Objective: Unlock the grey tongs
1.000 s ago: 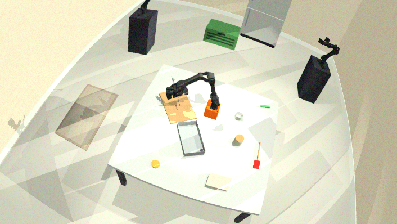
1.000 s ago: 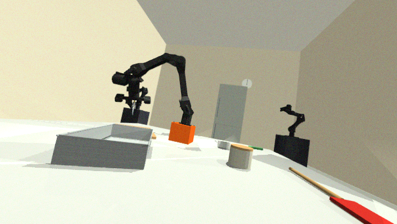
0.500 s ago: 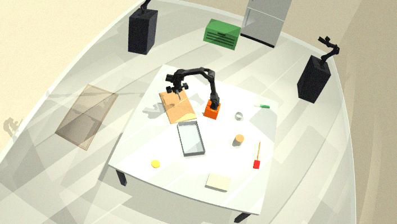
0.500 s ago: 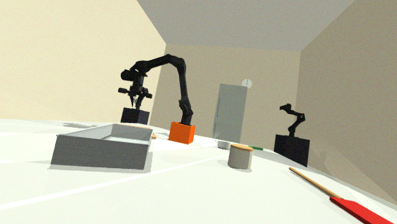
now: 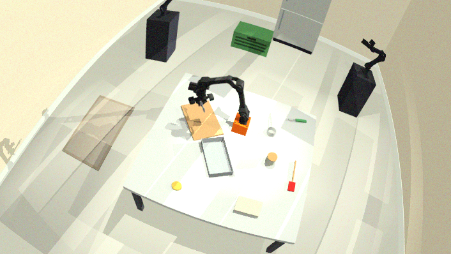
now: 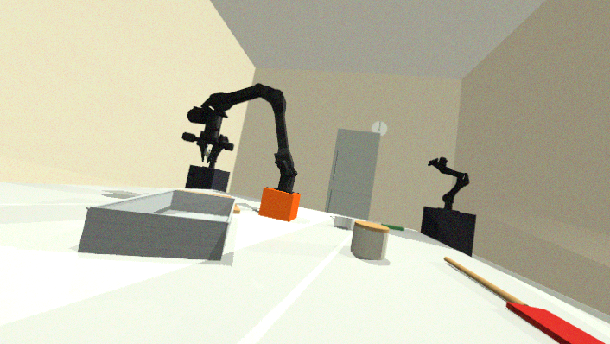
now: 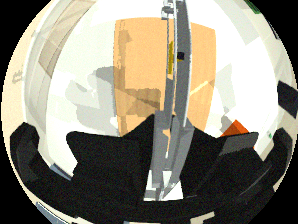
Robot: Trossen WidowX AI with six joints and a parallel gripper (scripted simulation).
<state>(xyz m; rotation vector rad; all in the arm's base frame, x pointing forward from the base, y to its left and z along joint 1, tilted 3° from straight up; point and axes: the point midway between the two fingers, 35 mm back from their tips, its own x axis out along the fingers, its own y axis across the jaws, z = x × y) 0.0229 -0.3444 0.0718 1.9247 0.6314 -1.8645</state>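
Right now the wooden board is 10 mm behind my gripper tip, 20 mm to the left of it and 150 mm below it. Round my gripper tip: yellow disc: 630 mm ahead, 20 mm to the left, 140 mm below; then lidded jar: 200 mm ahead, 620 mm to the left, 120 mm below; then grey roasting tin: 310 mm ahead, 220 mm to the left, 130 mm below.
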